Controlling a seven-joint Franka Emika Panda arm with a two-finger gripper.
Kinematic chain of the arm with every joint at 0, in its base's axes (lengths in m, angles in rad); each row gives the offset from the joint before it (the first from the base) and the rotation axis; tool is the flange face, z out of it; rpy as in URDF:
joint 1: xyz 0 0 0.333 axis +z
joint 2: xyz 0 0 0 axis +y
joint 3: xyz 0 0 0.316 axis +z
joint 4: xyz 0.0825 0 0 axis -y
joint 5: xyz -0.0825 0 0.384 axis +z
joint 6: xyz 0 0 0 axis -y
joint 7: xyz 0.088 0 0 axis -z
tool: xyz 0 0 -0.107 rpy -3.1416 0 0
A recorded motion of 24 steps. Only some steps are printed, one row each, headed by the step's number.
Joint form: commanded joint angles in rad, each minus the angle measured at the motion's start. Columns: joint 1, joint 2, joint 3, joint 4, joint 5, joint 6, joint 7.
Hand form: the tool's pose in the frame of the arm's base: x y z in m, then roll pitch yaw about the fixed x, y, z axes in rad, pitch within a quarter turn. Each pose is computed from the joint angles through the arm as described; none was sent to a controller.
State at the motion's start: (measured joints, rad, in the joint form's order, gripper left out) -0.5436 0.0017 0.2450 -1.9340 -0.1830 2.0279 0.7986
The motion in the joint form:
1: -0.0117 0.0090 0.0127 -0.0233 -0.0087 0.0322 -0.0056
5: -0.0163 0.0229 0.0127 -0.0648 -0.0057 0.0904 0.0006
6: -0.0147 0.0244 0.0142 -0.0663 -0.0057 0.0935 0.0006
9: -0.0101 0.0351 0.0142 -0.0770 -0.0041 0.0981 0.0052
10: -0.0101 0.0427 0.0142 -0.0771 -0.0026 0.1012 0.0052
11: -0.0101 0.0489 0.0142 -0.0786 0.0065 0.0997 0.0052
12: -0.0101 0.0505 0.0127 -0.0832 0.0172 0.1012 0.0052
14: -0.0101 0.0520 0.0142 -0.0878 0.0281 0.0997 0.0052
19: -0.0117 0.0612 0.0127 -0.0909 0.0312 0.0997 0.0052
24: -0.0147 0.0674 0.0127 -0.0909 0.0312 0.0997 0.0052
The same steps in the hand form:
1: 0.5416 -0.1771 0.4782 3.0794 -0.1837 -1.0025
5: 0.5411 -0.1785 0.4561 3.0903 -0.1788 -1.0065
6: 0.5418 -0.1768 0.4548 3.0909 -0.1784 -1.0030
9: 0.5421 -0.1743 0.4442 3.0844 -0.1631 -1.0017
10: 0.5432 -0.1747 0.4403 3.0842 -0.1575 -1.0019
11: 0.5433 -0.1745 0.4359 3.0856 -0.1444 -1.0065
12: 0.5426 -0.1747 0.4329 3.0900 -0.1344 -1.0135
14: 0.5420 -0.1731 0.4298 3.0924 -0.1221 -1.0176
19: 0.5416 -0.1749 0.4232 3.0882 -0.1098 -1.0217
24: 0.5415 -0.1768 0.4198 3.0854 -0.1043 -1.0244

